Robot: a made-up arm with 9 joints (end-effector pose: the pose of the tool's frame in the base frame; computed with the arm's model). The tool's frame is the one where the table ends.
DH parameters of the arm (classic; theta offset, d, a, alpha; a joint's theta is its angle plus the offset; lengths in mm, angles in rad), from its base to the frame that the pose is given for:
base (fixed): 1.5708 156.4 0 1.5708
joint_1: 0 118.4 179.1 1.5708
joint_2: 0 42.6 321.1 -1.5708
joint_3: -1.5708 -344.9 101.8 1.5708
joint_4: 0 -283.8 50.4 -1.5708
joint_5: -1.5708 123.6 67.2 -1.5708
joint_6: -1.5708 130 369.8 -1.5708
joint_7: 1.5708 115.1 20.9 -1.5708
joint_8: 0 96.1 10.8 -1.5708
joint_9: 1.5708 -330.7 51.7 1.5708
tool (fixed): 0 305.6 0 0
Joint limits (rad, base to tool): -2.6..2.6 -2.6..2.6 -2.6..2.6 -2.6..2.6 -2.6..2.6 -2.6..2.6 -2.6..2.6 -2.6..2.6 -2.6..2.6
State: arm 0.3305 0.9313 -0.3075 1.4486 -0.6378 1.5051 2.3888 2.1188 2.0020
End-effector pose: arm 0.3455 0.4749 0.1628 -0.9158 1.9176 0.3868
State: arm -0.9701 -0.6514 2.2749 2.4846 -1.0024 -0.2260 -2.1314 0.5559 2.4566
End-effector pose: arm -0.8927 -0.1674 0.1425 -1.1643 -2.1606 -0.6627
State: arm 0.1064 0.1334 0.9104 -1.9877 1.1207 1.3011 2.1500 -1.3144 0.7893
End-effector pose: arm -0.6868 0.3478 0.1975 1.0086 1.1953 -0.1209
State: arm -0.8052 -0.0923 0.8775 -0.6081 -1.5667 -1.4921 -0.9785 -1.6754 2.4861
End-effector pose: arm -0.3955 0.2564 -0.4138 -0.1828 -1.5857 1.0449
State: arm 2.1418 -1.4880 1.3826 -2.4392 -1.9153 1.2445 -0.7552 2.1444 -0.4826
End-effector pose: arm -0.9031 -0.0551 -0.3295 -1.2854 -2.4379 -1.2932
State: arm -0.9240 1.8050 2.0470 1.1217 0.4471 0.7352 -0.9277 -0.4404 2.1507
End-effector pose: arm 0.6263 0.0108 0.3988 -0.1863 -0.2881 1.5717
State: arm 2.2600 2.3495 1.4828 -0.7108 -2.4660 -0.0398 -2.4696 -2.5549 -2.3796
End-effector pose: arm 0.8804 0.3560 -0.3783 -1.7124 1.0904 0.5082
